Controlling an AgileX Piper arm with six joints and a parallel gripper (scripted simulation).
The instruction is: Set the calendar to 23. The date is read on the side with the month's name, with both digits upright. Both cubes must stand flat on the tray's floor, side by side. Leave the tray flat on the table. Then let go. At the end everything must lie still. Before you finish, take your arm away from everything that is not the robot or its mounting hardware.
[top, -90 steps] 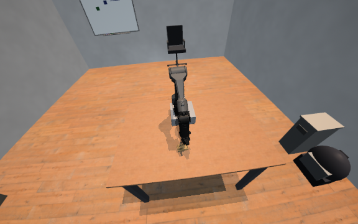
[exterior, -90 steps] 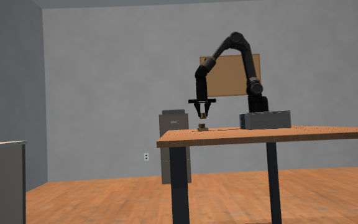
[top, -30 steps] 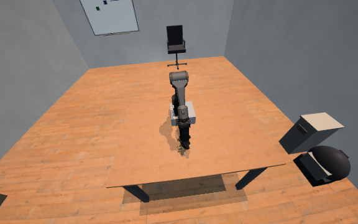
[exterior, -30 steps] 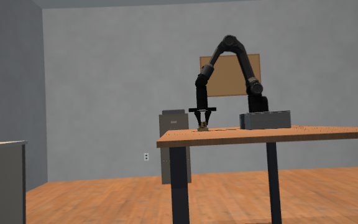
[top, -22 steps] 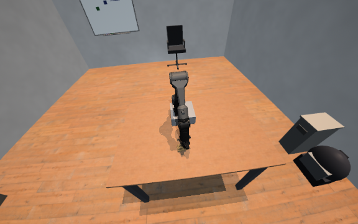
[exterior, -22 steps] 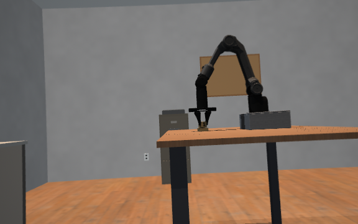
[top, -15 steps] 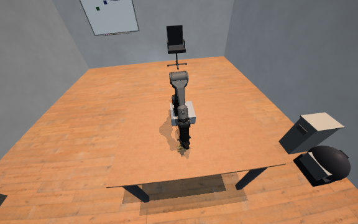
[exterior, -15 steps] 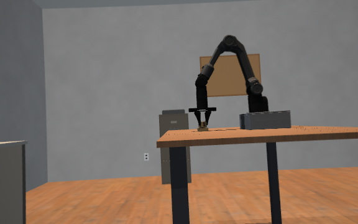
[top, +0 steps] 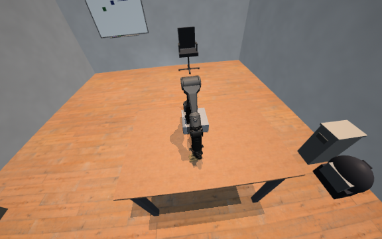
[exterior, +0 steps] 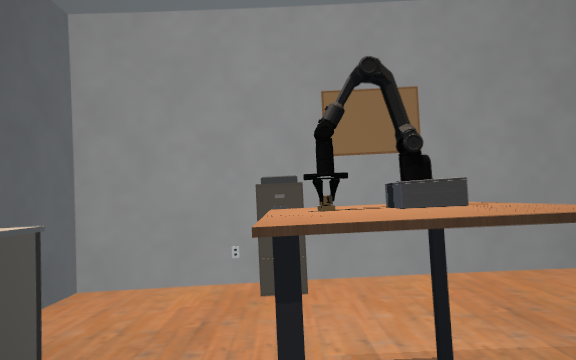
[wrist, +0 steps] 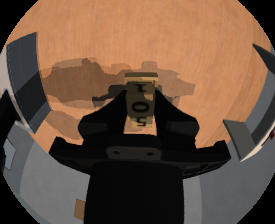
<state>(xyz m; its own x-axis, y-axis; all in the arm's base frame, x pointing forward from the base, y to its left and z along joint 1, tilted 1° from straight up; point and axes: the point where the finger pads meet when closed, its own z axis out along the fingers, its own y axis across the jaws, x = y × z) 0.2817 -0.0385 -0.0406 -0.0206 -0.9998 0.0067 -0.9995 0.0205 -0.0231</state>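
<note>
My gripper is now 20 mm to the left of the tan calendar tray and 30 mm above it. From my hand the other things lie so: tan calendar cube: right at my hand.
</note>
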